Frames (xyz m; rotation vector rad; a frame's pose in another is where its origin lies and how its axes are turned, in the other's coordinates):
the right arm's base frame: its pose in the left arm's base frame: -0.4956 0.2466 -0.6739 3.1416 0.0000 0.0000
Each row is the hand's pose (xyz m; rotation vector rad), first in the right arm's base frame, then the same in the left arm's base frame.
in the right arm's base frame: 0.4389 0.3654 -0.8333 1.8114 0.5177 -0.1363
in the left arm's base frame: -0.0567 -0.1188 0.1594 -1.2682 -0.1265 -0.4804
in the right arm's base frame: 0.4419 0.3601 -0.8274 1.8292 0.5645 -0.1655
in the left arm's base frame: -0.0537 -0.1135 0.1535 -1.2379 -0.1525 -0.5203
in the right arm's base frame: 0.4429 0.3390 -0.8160 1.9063 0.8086 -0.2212
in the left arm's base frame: -0.0527 -0.0924 0.1421 -1.0875 -0.1974 -0.7214
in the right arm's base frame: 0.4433 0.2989 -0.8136 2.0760 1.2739 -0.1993
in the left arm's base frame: -0.0523 -0.0523 0.1397 -0.7337 -0.1645 -1.0514
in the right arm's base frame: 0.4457 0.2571 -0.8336 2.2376 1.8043 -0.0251
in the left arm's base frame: -0.0499 -0.0105 0.1597 -0.2886 -0.0188 -1.3486
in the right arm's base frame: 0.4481 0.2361 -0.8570 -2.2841 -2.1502 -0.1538
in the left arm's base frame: -0.0475 0.0105 0.1831 0.0010 0.1079 -1.5091
